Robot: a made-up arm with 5 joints.
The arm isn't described. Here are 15 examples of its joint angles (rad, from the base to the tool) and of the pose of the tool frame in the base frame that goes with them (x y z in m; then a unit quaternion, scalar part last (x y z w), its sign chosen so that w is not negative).
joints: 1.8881 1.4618 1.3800 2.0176 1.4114
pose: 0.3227 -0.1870 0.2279 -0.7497 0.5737 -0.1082 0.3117
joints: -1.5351 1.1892 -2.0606 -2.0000 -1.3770
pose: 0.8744 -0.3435 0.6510 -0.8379 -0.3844 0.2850 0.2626
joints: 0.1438 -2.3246 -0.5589 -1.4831 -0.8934
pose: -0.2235 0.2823 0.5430 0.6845 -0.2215 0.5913 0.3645
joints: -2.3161 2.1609 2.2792 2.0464 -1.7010
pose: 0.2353 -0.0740 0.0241 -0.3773 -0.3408 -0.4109 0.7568
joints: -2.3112 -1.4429 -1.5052 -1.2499 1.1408
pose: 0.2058 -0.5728 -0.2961 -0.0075 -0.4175 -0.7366 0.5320
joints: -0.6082 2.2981 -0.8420 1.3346 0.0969
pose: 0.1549 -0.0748 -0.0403 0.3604 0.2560 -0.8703 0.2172
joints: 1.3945 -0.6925 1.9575 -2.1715 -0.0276
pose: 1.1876 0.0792 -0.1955 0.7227 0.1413 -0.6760 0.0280
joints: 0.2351 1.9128 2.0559 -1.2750 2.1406
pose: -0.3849 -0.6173 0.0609 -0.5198 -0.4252 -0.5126 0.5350
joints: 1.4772 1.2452 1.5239 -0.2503 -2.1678
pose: 0.6381 -0.2323 -0.4780 -0.3604 -0.6366 0.3665 0.5749
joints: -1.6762 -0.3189 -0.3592 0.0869 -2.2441
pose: 0.9166 -0.2729 0.1754 -0.4742 -0.7092 -0.4245 0.3031
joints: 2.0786 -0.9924 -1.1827 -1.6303 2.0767
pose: 0.3805 -0.3846 0.8050 -0.6558 -0.6655 0.0197 0.3560
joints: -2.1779 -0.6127 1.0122 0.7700 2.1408
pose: 0.4730 -0.2102 -0.0948 0.2754 0.7018 0.4501 0.4785
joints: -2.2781 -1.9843 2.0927 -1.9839 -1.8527
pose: 0.7441 -0.5416 -0.2541 -0.1941 -0.3943 -0.8291 0.3457
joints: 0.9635 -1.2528 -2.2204 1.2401 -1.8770
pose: 0.7544 -0.1143 0.0943 -0.1472 -0.3637 -0.8745 0.2851
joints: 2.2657 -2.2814 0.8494 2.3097 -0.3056
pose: 0.6339 -0.0793 0.0078 -0.4221 -0.3016 0.5700 0.6372
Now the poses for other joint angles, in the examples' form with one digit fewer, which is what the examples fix.
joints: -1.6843 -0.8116 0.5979 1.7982 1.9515
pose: 0.219 0.028 0.276 0.457 0.822 0.022 0.340
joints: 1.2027 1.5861 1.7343 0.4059 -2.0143
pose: 0.532 -0.373 -0.187 -0.582 -0.605 0.376 0.393
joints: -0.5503 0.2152 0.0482 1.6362 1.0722
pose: 0.321 -0.128 0.045 0.267 0.634 0.133 0.714
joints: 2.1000 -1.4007 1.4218 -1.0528 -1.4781
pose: 0.794 -0.456 0.657 -0.781 -0.560 -0.266 0.072
